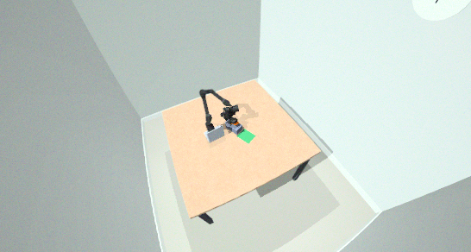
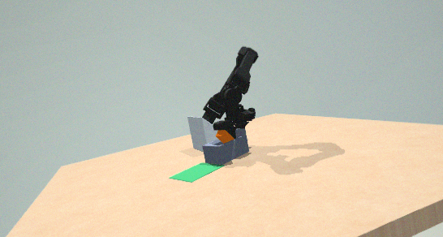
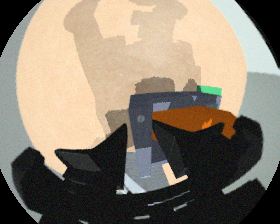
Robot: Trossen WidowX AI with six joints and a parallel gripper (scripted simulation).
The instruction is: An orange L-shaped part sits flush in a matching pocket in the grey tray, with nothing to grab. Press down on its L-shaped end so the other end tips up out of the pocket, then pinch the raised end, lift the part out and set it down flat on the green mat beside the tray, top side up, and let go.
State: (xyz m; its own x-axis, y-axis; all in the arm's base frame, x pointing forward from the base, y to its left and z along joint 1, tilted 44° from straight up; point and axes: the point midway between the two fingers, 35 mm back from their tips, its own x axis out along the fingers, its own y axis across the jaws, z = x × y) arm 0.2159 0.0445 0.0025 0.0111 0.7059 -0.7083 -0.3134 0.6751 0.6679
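My gripper tip is now 5 cm to the left of the orange L-shaped part, 1 cm below it and 1 cm short of it. Also, from my gripper tip: green mat: 21 cm to the right, 6 cm ahead, 5 cm below.
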